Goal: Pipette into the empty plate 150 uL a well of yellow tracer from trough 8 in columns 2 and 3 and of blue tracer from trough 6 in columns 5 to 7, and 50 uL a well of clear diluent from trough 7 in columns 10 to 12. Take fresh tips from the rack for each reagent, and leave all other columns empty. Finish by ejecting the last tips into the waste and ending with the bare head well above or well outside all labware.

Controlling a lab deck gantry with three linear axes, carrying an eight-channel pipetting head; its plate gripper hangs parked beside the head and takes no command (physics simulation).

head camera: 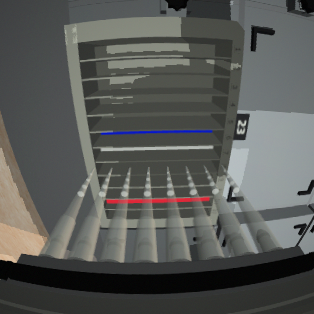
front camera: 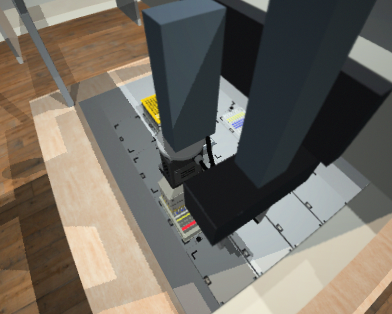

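The pipetting head is over the trough rack. In the head camera view its eight tips are on, with small pale spots partway up that look like clear liquid inside. Their ends appear just below trough 7, the white line. Trough 6 is the blue line. Trough 8 is hidden behind the tips; tip height is unclear. The partly hidden plate shows yellow and blue wells in the front camera view. The yellow tip rack is partly covered. The plate gripper hangs under the black block, its fingers mostly hidden.
A red trough line lies near the trough rack's lower end. The large grey column hides the middle of the deck, and the waste does not show. A second column stands above the black block. A wooden ledge runs along the deck's left.
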